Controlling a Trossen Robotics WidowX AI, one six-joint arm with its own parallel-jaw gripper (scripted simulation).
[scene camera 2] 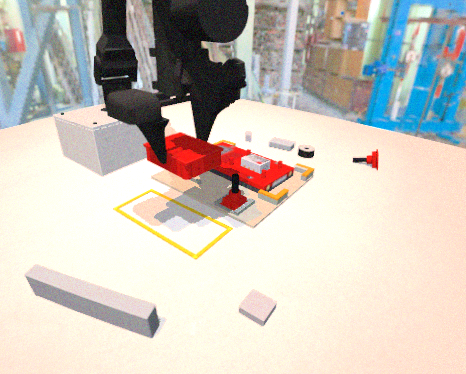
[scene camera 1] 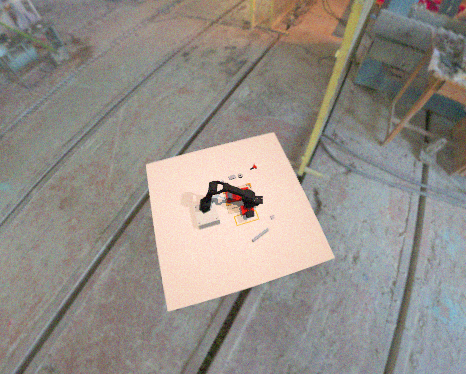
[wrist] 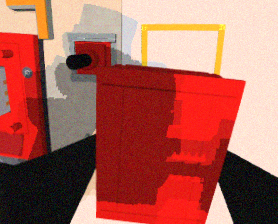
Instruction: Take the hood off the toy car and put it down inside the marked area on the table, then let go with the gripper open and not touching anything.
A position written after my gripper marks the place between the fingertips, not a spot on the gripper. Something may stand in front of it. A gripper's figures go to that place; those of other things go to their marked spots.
Scene:
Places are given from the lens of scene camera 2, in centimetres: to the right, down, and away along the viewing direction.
my gripper [scene camera 2: 183, 155]: -7, -5, 41
red hood [scene camera 2: 187, 157]: -6, -4, 37

